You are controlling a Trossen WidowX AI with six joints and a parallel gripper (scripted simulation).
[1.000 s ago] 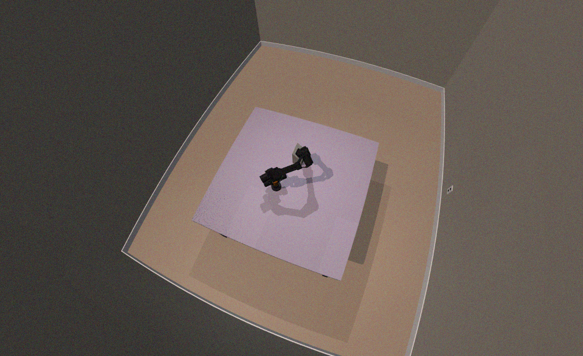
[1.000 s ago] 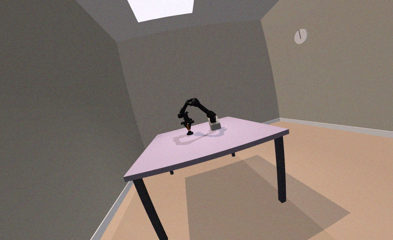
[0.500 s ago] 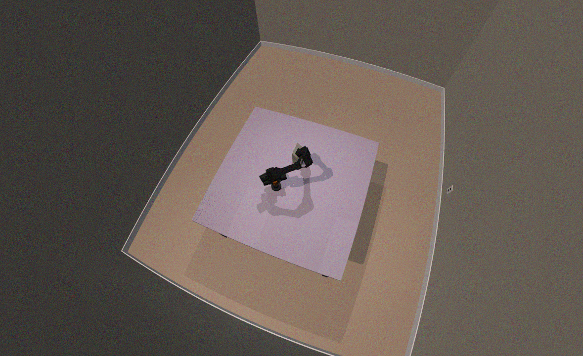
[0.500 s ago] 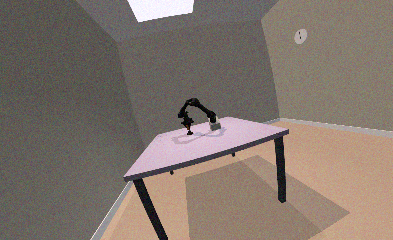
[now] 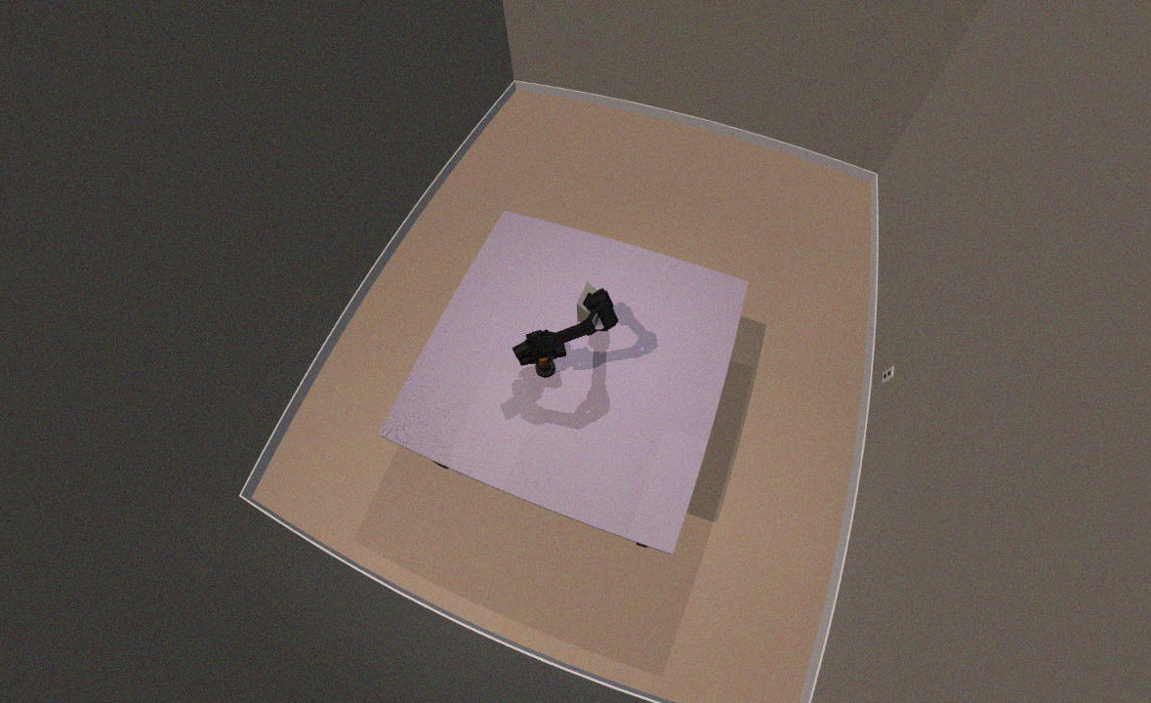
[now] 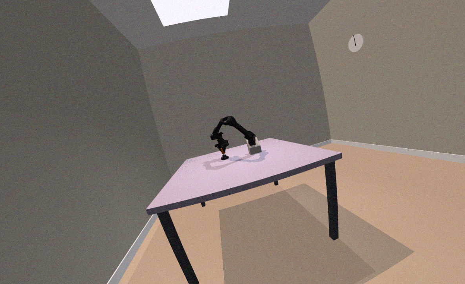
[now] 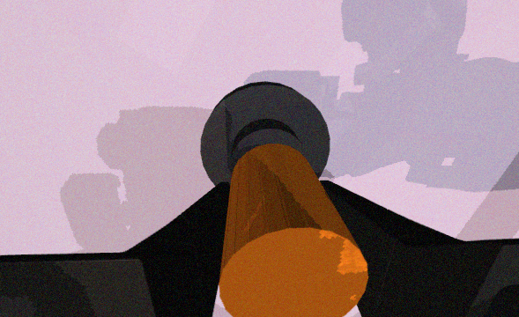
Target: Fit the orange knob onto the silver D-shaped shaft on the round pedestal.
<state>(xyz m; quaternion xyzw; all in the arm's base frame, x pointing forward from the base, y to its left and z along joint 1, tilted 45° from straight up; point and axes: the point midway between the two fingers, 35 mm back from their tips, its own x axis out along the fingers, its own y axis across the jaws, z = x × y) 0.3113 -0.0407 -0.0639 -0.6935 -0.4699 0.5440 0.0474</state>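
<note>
Now: gripper tip 4 cm above the dark round pedestal. From my gripper tip the other things lie so: orange knob (3 cm above).
</note>
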